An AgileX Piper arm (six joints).
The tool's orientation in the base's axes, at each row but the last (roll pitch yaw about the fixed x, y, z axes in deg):
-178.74, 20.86, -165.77
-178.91, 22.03, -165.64
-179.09, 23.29, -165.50
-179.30, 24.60, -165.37
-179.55, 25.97, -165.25
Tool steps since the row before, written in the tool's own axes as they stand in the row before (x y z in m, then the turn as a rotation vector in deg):
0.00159, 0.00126, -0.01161, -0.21, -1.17, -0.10
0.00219, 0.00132, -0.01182, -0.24, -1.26, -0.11
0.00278, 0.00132, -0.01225, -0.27, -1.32, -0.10
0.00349, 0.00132, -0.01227, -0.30, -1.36, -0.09
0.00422, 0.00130, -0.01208, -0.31, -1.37, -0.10
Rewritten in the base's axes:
-0.00581, 0.00009, 0.01025, 0.43, -1.09, 0.19
-0.00663, -0.00010, 0.01011, 0.48, -1.18, 0.21
-0.00753, -0.00038, 0.01013, 0.52, -1.23, 0.22
-0.00838, -0.00067, 0.00969, 0.56, -1.26, 0.22
-0.00914, -0.00096, 0.00900, 0.57, -1.27, 0.24

